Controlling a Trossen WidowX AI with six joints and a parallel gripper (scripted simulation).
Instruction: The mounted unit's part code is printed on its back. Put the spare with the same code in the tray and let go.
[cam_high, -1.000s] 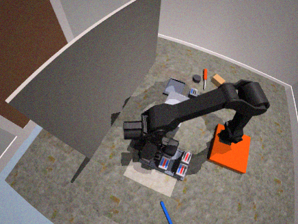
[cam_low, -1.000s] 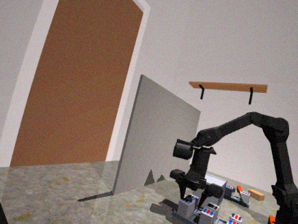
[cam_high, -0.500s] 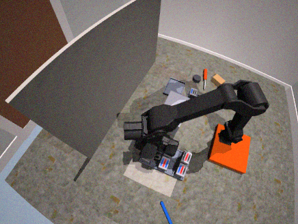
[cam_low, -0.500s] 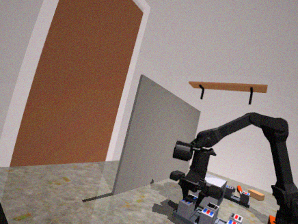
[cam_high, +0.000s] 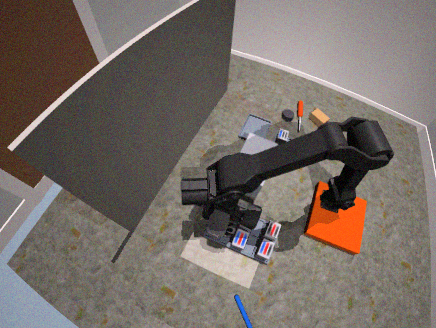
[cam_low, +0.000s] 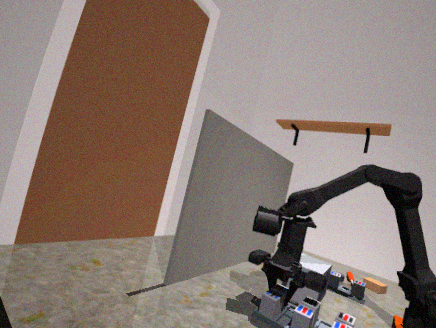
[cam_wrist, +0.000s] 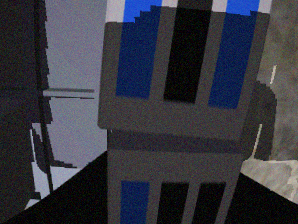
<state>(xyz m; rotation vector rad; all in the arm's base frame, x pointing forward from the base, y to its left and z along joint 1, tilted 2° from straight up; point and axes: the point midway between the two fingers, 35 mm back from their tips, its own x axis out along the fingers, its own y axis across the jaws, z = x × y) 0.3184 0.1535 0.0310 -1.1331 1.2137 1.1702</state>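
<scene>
The grey-blue tray is 36 cm to the right of my gripper tip and 1 cm below it. The rest, counted from my gripper tip: mounted unit (16 cm to the right, 3 cm behind, 3 cm above); blue pen (25 cm to the left, 16 cm behind, 1 cm below); tall grey panel (21 cm ahead, 21 cm above, 19 cm to the right).
</scene>
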